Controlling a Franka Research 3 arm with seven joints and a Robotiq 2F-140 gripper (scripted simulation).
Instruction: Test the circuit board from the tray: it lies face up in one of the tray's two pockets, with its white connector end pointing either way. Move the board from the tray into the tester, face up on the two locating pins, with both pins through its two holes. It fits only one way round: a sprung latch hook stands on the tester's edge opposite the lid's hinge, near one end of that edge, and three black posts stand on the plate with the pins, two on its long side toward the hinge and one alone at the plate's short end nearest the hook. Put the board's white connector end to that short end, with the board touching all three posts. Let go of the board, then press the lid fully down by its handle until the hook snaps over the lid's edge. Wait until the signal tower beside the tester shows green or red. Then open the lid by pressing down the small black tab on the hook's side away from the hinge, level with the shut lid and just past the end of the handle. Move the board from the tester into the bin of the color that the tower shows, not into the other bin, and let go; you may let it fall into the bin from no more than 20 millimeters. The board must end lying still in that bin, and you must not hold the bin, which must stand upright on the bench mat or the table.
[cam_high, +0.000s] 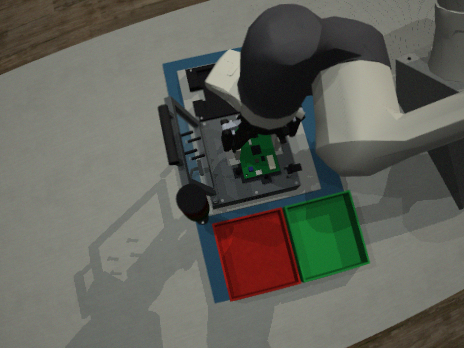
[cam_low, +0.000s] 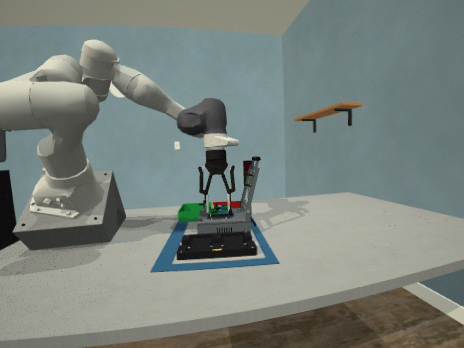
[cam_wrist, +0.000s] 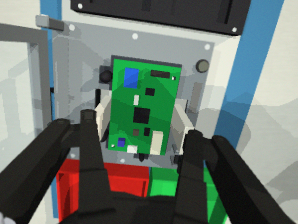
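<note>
Right now the green circuit board is 2 cm below my hand. From my hand the other things lie so: latch hook: 5 cm behind, 7 cm to the left, 1 cm below; then clear lid: 12 cm ahead, 2 cm to the right, 8 cm above; then tester plate: 1 cm ahead, 1 cm to the left, 3 cm below.
</note>
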